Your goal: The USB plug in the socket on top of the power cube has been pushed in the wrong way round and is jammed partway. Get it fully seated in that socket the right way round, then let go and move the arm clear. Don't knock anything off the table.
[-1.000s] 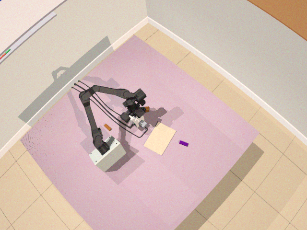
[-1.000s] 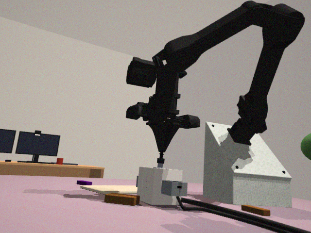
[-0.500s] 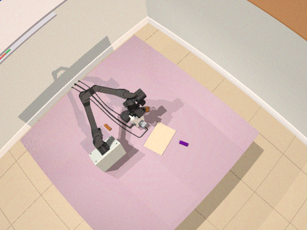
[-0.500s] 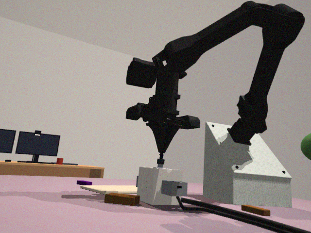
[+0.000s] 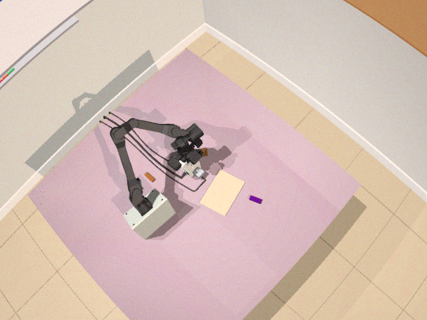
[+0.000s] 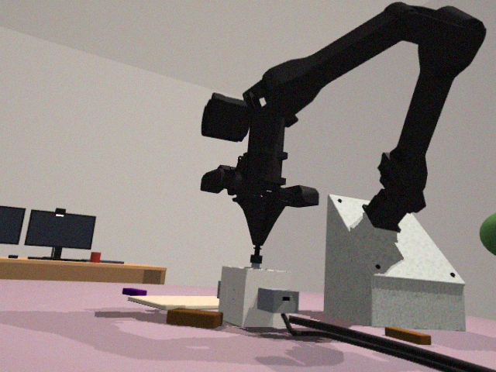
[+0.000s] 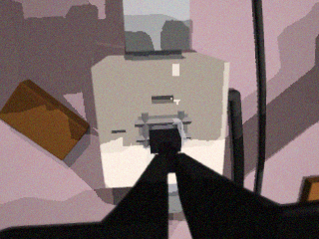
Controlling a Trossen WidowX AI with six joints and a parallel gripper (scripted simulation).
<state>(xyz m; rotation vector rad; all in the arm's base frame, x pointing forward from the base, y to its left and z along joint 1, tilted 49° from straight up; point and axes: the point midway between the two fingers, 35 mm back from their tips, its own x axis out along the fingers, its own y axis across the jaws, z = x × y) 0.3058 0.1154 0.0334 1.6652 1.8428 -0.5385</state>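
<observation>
My gripper tip is 20 mm above the black USB plug. Also, from my gripper tip: socket: 40 mm below; then cream board: 40 mm ahead, 210 mm to the right, 110 mm below; then orange block: 90 mm ahead, 30 mm to the left, 100 mm below.
</observation>
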